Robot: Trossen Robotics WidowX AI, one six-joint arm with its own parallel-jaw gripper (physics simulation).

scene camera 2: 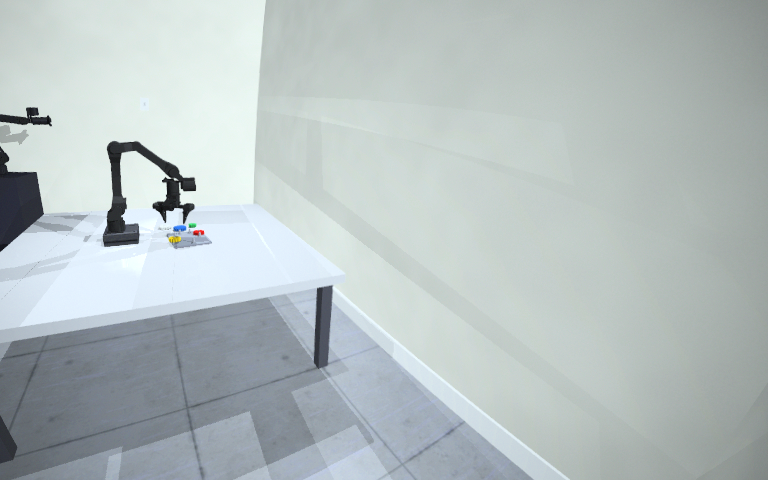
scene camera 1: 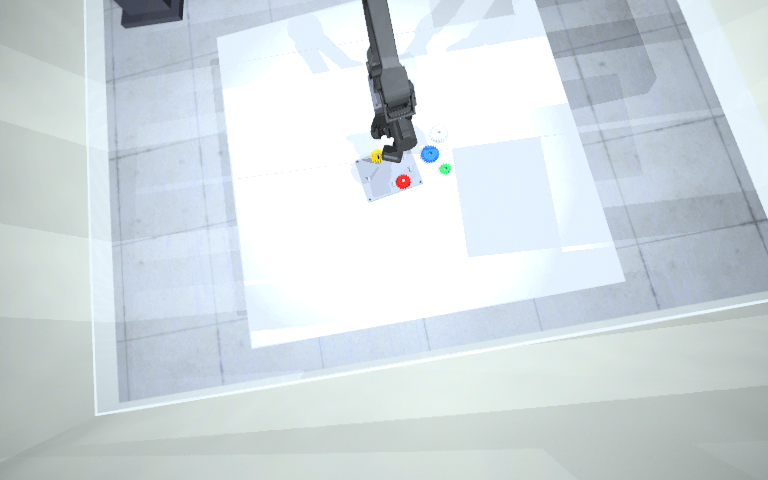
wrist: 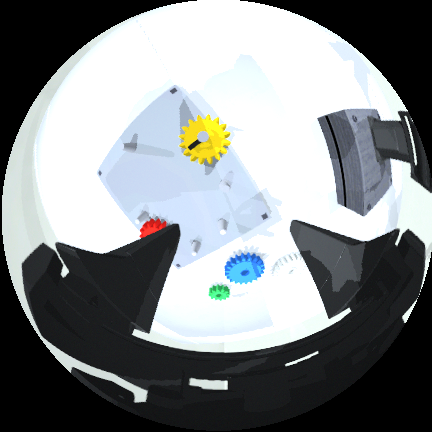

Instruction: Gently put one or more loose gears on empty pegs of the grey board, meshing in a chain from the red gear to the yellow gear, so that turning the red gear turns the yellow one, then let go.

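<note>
The grey board lies on the table. The red gear and the yellow gear sit on it, apart, with several empty pegs around them. A blue gear, a green gear and a white gear lie loose beside the board. My gripper is open and empty, above the table near the board and gears. In the wrist view one finger partly hides the red gear.
The arm's dark base stands on the white table, near the board. A dark block stands away from the table; another dark arm shows above it in the second scene view.
</note>
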